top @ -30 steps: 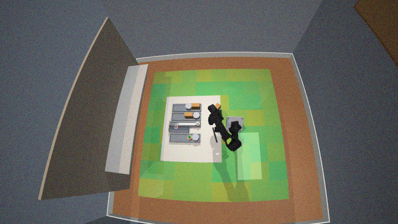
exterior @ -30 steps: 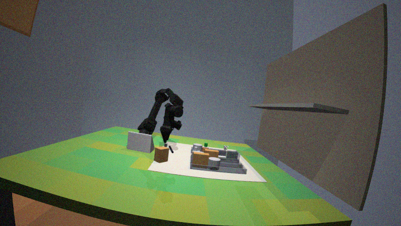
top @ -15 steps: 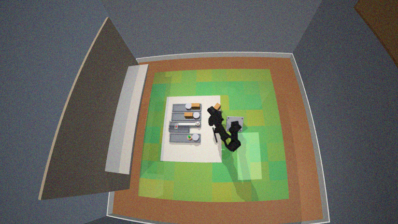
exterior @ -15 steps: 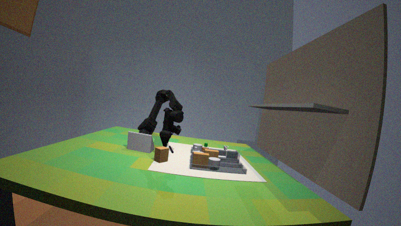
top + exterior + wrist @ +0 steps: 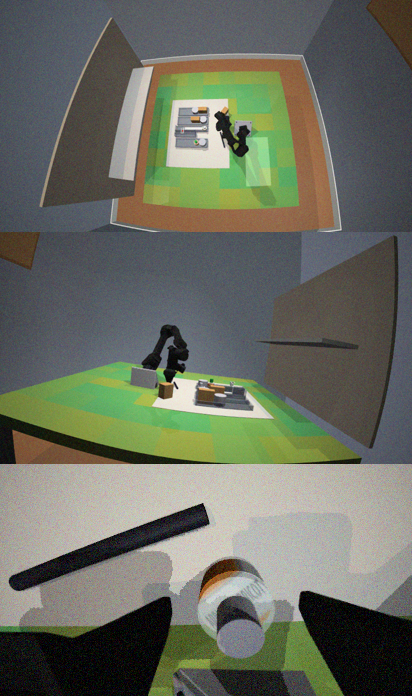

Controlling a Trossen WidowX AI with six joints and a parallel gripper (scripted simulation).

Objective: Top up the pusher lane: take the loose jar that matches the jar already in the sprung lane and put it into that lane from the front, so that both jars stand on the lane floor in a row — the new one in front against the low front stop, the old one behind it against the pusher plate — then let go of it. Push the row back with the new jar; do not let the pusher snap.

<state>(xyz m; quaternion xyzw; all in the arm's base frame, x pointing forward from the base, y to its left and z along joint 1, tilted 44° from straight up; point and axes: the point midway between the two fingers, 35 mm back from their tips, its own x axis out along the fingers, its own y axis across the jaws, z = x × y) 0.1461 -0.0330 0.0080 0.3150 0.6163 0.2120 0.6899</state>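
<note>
Now: the white mat 240 mm ahead of my gripper tip, 30 mm below it and 20 mm to the right of it. From my gripper tip the other things lie so: black rod 80 mm to the left, 40 mm ahead, 20 mm below; shelf 690 mm ahead, 340 mm above, 70 mm to the right; brown box 170 mm to the right, 10 mm behind, 10 mm above.
</note>
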